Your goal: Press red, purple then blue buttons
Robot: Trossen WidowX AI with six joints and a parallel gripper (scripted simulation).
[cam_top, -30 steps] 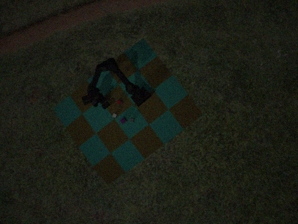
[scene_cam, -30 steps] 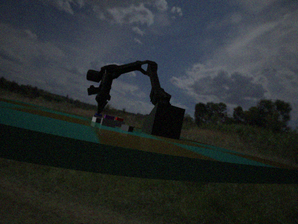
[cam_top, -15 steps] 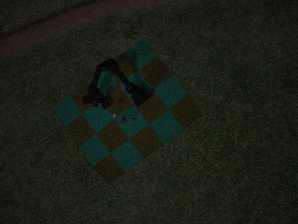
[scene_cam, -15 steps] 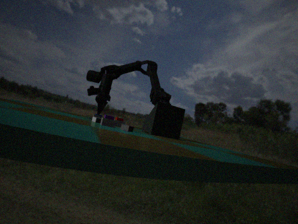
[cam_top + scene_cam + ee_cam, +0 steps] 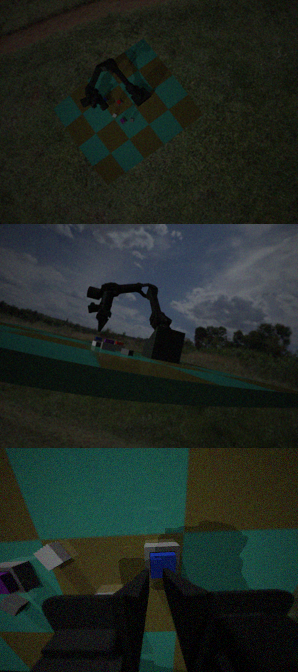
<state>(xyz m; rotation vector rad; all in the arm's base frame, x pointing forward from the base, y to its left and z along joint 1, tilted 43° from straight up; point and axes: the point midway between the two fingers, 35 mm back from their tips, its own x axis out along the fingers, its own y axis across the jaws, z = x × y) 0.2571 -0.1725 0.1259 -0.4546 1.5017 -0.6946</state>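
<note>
The blue button is 10 mm behind my gripper tip, 10 mm to the right of it and 30 mm below it. The rest, counted from my gripper tip: white block (20 mm ahead, 160 mm to the left, 60 mm below); then red button (90 mm behind, 100 mm to the left, 30 mm below); then purple button (240 mm to the left, 30 mm below).
</note>
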